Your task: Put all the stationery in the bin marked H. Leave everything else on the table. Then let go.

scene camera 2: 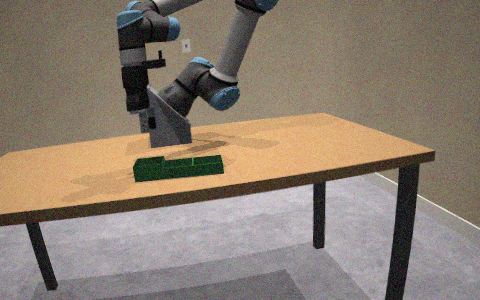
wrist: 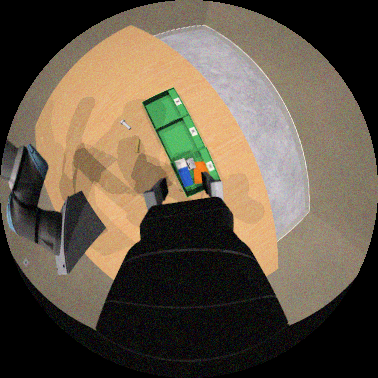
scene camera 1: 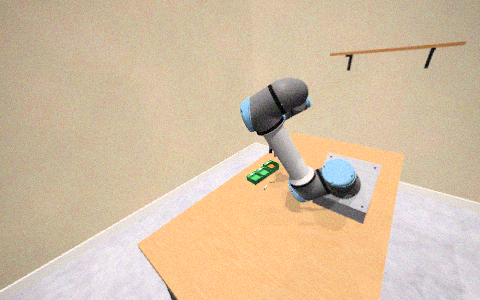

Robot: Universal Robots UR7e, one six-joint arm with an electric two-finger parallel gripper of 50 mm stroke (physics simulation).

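Places are measured from the arm's base along level axes (x right, y ahead, z up), in millimetres.
Where they show: gripper, fingertip midpoint: point(scene camera 2: 149, 130) point(wrist: 183, 181) point(scene camera 1: 273, 154); arm's base, origin of the base link: point(scene camera 2: 171, 105) point(wrist: 57, 233).
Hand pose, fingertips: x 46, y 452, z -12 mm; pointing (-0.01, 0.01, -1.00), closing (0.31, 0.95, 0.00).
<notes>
Each offset is from my fingertips to the top centre of the thing. "*": to the spot under its first point. Level surfaces: height alone.
The bin marked H @[* dx +11, dy +57, dz -87 mm] point(wrist: 210, 165) point(scene camera 2: 149, 172) is the taller end compartment of a green tray @[dx -74, dy +25, dz -83 mm] point(scene camera 1: 255, 178) point(scene camera 2: 200, 167) point(wrist: 175, 140). In the wrist view, a blue-and-white eraser @[dx +2, dy -3, dz -109 mm] point(wrist: 185, 176), an orange block point(wrist: 200, 172) and a small grey sharpener @[dx -9, dy +19, dz -98 mm] point(wrist: 191, 163) show within bin H; the sharpener is by the eraser's white end. My gripper point(scene camera 1: 272, 151) point(scene camera 2: 146, 129) point(wrist: 183, 181) is open and empty above bin H, one finger overlapping the bin's edge in the wrist view. A silver bolt @[dx -183, dy -81, dz -116 mm] point(wrist: 126, 124) point(scene camera 1: 265, 187) and a thin yellowish piece @[dx -112, dy -76, dz -116 mm] point(wrist: 138, 145) lie on the table outside the tray.
The tray's two other compartments extend away from bin H, with no items visible in them. The tray stands near one long edge of the wooden table @[dz -129 mm] point(scene camera 1: 225, 235) point(scene camera 2: 300, 145) point(wrist: 100, 70). The robot's grey base plate point(scene camera 1: 350, 200) stands on the table's other side.
</notes>
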